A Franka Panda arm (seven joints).
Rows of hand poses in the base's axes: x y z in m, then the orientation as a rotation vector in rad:
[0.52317 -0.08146 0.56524 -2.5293 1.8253 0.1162]
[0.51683 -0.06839 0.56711 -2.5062 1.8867 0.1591]
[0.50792 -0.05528 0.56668 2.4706 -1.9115 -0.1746]
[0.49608 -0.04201 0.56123 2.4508 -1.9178 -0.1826]
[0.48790 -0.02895 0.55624 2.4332 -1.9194 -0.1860]
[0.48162 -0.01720 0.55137 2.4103 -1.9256 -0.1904]
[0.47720 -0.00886 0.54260 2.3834 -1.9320 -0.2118]
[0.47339 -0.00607 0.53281 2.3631 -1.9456 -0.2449]
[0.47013 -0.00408 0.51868 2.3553 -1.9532 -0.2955]
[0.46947 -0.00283 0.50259 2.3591 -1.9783 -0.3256]
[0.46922 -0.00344 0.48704 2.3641 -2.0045 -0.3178]
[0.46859 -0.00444 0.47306 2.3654 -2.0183 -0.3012]
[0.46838 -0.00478 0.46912 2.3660 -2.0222 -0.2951]
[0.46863 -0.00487 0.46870 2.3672 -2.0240 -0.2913]
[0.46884 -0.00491 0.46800 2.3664 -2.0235 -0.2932]
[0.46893 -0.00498 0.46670 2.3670 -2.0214 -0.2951]
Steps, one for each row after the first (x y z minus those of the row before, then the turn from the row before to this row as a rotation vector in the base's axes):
[-0.00634 0.01307 0.00187 -0.0012 0.0345 -0.0393]
[-0.00891 0.01311 -0.00043 -0.0057 0.0172 -0.0256]
[-0.01184 0.01327 -0.00545 -0.0060 0.0116 -0.0104]
[-0.00818 0.01306 -0.00499 -0.0087 0.0101 -0.0071]
[-0.00628 0.01175 -0.00487 -0.0094 0.0115 -0.0115]
[-0.00442 0.00834 -0.00877 -0.0039 0.0213 -0.0135]
[-0.00381 0.00279 -0.00979 0.0090 0.0202 -0.0156]
[-0.00326 0.00199 -0.01413 0.0227 0.0235 -0.0084]
[-0.00066 0.00125 -0.01609 0.0273 0.0005 -0.0136]
[-0.00025 -0.00061 -0.01555 0.0100 -0.0170 -0.0127]
[-0.00063 -0.00100 -0.01398 -0.0015 -0.0135 -0.0069]
[-0.00021 -0.00034 -0.00394 -0.0010 -0.0046 -0.0018]
[0.00025 -0.00009 -0.00042 -0.0004 -0.0030 -0.0005]
[0.00021 -0.00004 -0.00070 0.0002 0.0015 0.0000]
[0.00009 -0.00007 -0.00130 0.0004 0.0014 0.0013]

